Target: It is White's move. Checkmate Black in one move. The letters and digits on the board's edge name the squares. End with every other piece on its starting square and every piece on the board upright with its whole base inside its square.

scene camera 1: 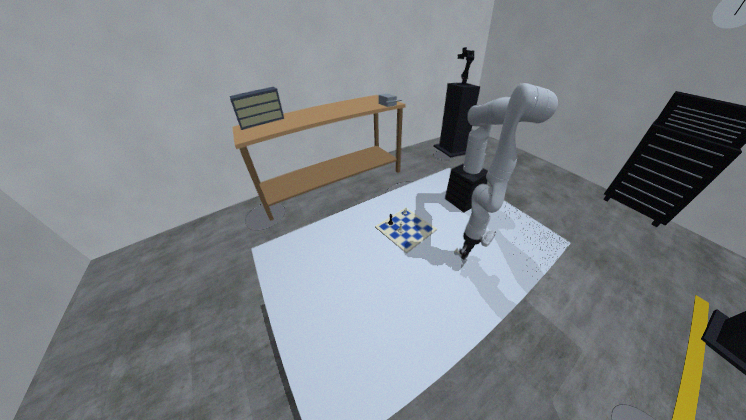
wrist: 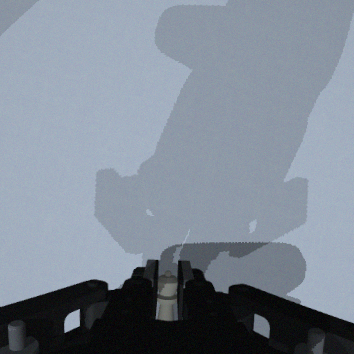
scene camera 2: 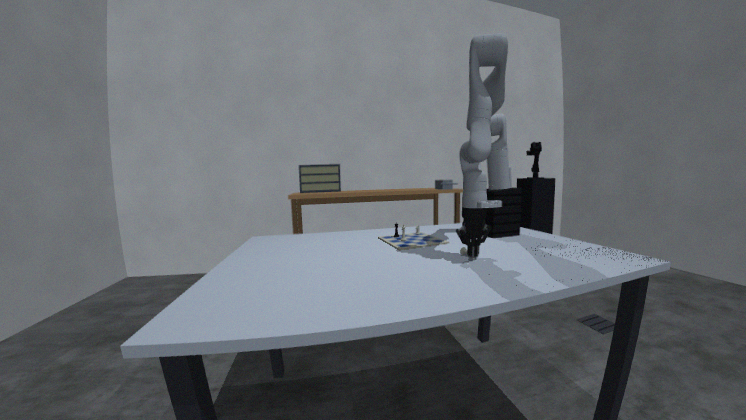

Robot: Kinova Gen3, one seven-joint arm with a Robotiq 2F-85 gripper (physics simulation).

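Pixels of known places: gripper, fingertip midpoint: [scene camera 1: 464,257] [wrist: 167,275] [scene camera 2: 473,257]; arm's base, origin of the base link: [scene camera 1: 471,169] [scene camera 2: 499,188].
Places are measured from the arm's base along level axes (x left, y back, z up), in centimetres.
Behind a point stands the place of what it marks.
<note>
The blue and cream board [scene camera 1: 406,249] {x 18.3, y -48.6, z -19.9 cm} [scene camera 2: 404,248] {x 18.9, y -47.3, z -20.1 cm} lies on the white table. A black piece [scene camera 1: 390,219] {x 0.4, y -47.9, z -17.0 cm} [scene camera 2: 396,230] {x 0.3, y -47.6, z -17.1 cm} stands on it near its left corner. A white piece [scene camera 1: 400,228] {x 7.1, y -45.9, z -17.9 cm} [scene camera 2: 403,232] {x 7.1, y -45.6, z -16.7 cm} stands near the black one, and another white piece [scene camera 1: 405,211] {x -2.9, y -37.5, z -18.1 cm} [scene camera 2: 417,229] {x -3.3, y -37.5, z -17.8 cm} stands toward the back corner. My gripper [scene camera 1: 463,256] {x 33.1, y -27.5, z -20.1 cm} [scene camera 2: 472,255] {x 33.1, y -27.5, z -20.1 cm} [wrist: 167,275] {x 33.1, y -27.5, z -20.1 cm} is off the board, low over the table to its right. It is shut on a white chess piece [wrist: 167,295] {x 32.3, y -27.9, z -19.2 cm} with a rounded, knobbed head. The piece's base is hidden by the gripper in the wrist view. Edge letters are too small to read.
The white table [scene camera 1: 339,313] {x 34.5, y -84.8, z -20.5 cm} [scene camera 2: 271,292] {x 52.0, y -84.0, z -20.5 cm} carries the arm's black base block [scene camera 1: 462,190] {x 4.7, y -8.3, z -8.4 cm} [scene camera 2: 504,211] {x 8.3, y -2.1, z -9.4 cm}. A wooden bench [scene camera 1: 323,117] [scene camera 2: 365,196] stands behind the table. A black pedestal [scene camera 1: 457,120] [scene camera 2: 537,200] with a small arm stands behind the robot.
</note>
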